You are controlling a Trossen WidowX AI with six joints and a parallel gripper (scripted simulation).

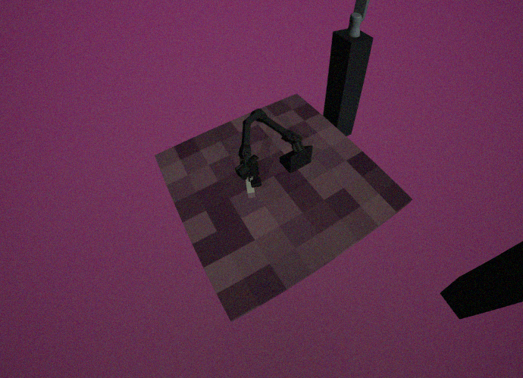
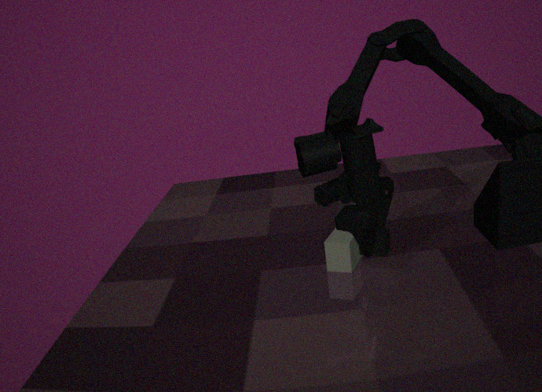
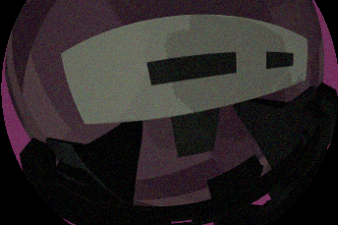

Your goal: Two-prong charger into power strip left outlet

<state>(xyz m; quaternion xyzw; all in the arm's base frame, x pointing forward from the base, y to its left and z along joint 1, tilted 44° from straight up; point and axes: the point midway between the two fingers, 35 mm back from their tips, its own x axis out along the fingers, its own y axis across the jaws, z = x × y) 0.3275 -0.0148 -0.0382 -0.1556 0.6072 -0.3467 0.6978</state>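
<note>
The charger lies 1 cm ahead of my gripper tip and 1 cm above it.
</note>
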